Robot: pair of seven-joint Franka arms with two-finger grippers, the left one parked.
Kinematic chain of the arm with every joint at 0, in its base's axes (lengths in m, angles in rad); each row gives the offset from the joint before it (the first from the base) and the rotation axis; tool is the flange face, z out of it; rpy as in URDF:
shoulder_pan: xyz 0 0 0.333 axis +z
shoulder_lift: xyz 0 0 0 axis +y
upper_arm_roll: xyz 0 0 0.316 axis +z
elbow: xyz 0.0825 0 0 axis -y
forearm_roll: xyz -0.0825 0 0.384 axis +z
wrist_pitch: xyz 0 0 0 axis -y
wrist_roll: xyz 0.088 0 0 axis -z
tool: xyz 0 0 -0.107 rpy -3.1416 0 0
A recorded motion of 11 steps. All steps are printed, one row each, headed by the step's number.
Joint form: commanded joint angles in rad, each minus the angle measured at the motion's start. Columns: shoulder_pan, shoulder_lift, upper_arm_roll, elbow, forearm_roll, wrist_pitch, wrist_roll.
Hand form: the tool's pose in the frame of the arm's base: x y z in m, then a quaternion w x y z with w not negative. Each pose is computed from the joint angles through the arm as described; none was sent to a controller.
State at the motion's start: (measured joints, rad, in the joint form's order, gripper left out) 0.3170 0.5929 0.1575 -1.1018 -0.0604 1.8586 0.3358
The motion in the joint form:
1: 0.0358 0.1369 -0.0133 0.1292 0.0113 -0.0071 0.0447
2: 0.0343 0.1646 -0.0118 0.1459 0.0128 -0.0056 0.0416
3: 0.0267 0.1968 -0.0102 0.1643 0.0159 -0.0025 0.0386
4: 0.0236 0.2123 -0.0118 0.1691 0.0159 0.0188 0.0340
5: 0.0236 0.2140 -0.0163 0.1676 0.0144 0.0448 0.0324
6: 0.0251 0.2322 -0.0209 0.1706 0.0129 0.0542 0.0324
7: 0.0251 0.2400 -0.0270 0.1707 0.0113 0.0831 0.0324
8: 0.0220 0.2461 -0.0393 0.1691 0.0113 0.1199 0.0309
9: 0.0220 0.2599 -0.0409 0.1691 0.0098 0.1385 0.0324
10: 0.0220 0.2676 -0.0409 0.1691 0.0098 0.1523 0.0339
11: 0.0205 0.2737 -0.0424 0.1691 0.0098 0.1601 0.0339
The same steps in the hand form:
1: 0.6931 0.3265 0.4553 0.05323 -0.99588 -0.04117 -0.06075
2: 0.6976 0.3271 0.4425 0.05367 -0.99616 -0.04126 -0.05554
3: 0.7045 0.3236 0.4272 0.05471 -0.99655 -0.03789 -0.04953
4: 0.7095 0.3219 0.4196 0.05678 -0.99620 -0.03731 -0.05451
5: 0.7126 0.3208 0.4201 0.05900 -0.99542 -0.03647 -0.06583
6: 0.7156 0.3205 0.4081 0.05638 -0.99575 -0.03542 -0.06371
7: 0.7198 0.3189 0.4048 0.05788 -0.99499 -0.03324 -0.07440
8: 0.7264 0.3127 0.4026 0.05891 -0.99385 -0.02829 -0.08940
9: 0.7291 0.3128 0.3937 0.05917 -0.99365 -0.02693 -0.09185
10: 0.7306 0.3134 0.3891 0.06070 -0.99333 -0.02593 -0.09450
11: 0.7323 0.3120 0.3850 0.06060 -0.99328 -0.02460 -0.09544

